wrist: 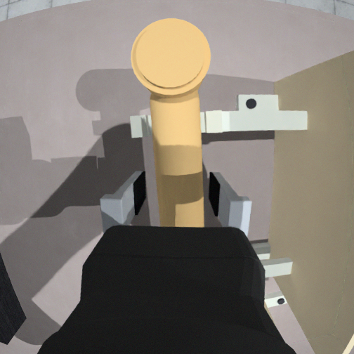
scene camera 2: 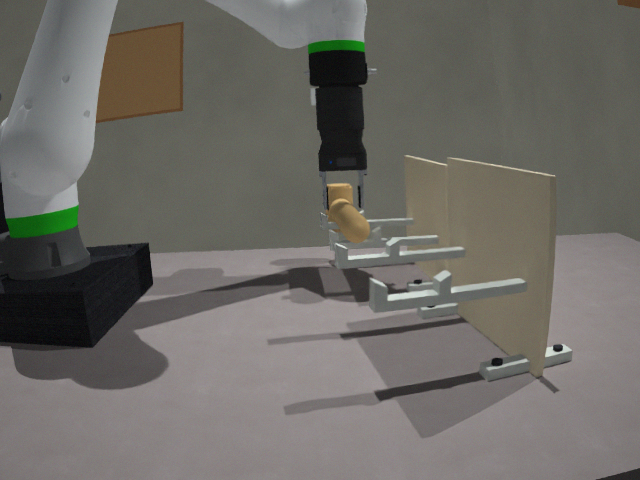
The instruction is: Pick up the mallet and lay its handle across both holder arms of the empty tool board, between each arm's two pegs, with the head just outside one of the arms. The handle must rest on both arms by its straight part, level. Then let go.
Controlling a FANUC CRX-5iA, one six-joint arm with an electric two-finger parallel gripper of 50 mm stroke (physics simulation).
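The orange mallet (scene camera 2: pixel 354 224) (wrist: pixel 176 130) lies with its handle across the arms of the rear board (scene camera 2: pixel 426 206) (wrist: pixel 312 165). Its head is at the far end, just beyond the far arm (scene camera 2: pixel 392 221) (wrist: pixel 292 120). My gripper (scene camera 2: pixel 342 203) (wrist: pixel 177 184) is open and points down over the handle. Its fingers stand on either side of the handle, with a gap on each side in the wrist view. The empty tool board (scene camera 2: pixel 501 248) stands nearer the scene camera. Its near arm (scene camera 2: pixel 413 299) and far arm (scene camera 2: pixel 398 257) each have two upright pegs and carry nothing.
The robot's black base block (scene camera 2: pixel 46 310) (wrist: pixel 7 300) is at the left. Both boards stand upright at the right, one behind the other, on bolted feet such as the near foot (scene camera 2: pixel 506 367). The arms of both boards stick out toward the robot, above the grey table (scene camera 2: pixel 206 413).
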